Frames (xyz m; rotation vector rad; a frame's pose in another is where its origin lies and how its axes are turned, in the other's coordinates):
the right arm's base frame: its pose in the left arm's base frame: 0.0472 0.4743 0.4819 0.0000 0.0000 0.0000
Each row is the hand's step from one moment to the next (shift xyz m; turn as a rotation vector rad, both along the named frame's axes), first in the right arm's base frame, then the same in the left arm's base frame.
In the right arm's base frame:
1: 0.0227 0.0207 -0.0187 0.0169 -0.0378 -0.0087
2: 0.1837 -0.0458 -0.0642 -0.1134 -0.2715 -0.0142
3: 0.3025 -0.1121 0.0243 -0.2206 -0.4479 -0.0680
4: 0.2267 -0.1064 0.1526 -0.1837 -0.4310 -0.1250
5: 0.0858 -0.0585 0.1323 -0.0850 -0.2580 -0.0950
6: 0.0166 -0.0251 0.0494 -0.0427 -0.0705 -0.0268
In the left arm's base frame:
1: 0.0227 0.0207 -0.0187 0.0169 -0.0378 -0.0087
2: 0.1837 -0.0458 -0.0642 -0.1134 -0.2715 -0.0142
3: 0.3025 -0.1121 0.0243 -0.2206 -0.4479 -0.0680
4: 0.2267 -0.1064 0.1526 -0.1837 -0.4310 -0.1250
5: 0.0858 -0.0585 0.1323 -0.0850 -0.2580 -0.0950
6: 0.0166 -0.0251 0.0494 -0.0427 -0.0705 -0.0268

